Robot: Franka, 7 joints.
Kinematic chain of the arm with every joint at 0, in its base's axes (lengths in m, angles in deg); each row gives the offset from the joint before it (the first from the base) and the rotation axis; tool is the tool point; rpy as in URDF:
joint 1: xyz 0 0 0.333 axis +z
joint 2: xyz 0 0 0 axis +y
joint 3: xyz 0 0 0.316 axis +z
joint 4: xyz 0.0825 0 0 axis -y
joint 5: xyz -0.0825 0 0.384 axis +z
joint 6: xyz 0 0 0 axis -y
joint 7: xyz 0.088 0 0 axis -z
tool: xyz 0 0 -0.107 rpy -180 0 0
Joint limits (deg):
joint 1: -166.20..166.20
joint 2: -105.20..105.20
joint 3: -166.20..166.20
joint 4: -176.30..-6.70
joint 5: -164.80..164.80
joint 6: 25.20..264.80
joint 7: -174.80..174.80
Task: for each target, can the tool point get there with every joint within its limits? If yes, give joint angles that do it. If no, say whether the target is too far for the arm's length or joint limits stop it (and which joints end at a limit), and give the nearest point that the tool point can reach.
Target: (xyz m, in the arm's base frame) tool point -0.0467 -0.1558 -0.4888
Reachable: no: joint limits stop it (at a limit: joint 2) | nearest point -0.0539 -0.1798 -0.3521 | short by 0.139 m
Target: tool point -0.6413 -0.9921 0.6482
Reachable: no: too far | nearest point -0.4500 -0.6961 0.5542 | short by 0.365 m
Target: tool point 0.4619 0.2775 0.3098
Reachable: yes | joints 134.93 -46.86 -100.04 -120.44 -12.34 114.93 91.50
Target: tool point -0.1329 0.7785 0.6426
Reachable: yes | joints 85.24 54.79 43.40 -39.11 -10.18 175.43 120.16
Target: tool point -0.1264 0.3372 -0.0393
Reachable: yes | joints 82.18 67.78 21.31 -141.46 3.87 230.23 129.80
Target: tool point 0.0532 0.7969 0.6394
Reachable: yes | joints 84.26 56.10 7.17 -21.05 100.09 139.43 54.12
